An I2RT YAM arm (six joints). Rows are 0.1 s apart.
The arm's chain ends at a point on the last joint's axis. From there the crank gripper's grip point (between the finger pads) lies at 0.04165 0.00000 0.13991 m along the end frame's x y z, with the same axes.
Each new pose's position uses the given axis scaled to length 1; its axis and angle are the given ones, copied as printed.
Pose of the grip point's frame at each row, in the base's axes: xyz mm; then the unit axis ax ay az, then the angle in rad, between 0 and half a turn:
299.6 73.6 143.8 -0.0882 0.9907 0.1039 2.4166
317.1 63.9 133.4 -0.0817 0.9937 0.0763 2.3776
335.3 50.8 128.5 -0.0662 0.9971 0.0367 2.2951
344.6 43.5 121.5 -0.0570 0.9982 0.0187 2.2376
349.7 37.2 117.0 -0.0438 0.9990 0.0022 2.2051
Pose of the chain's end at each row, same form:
240.5 43.7 273.9 -0.0882 0.9907 0.1039 2.4166
252.0 41.3 262.1 -0.0817 0.9937 0.0763 2.3776
258.7 38.8 252.2 -0.0662 0.9971 0.0367 2.2951
260.6 36.2 240.7 -0.0570 0.9982 0.0187 2.2376
261.7 34.6 233.4 -0.0438 0.9990 0.0022 2.2051

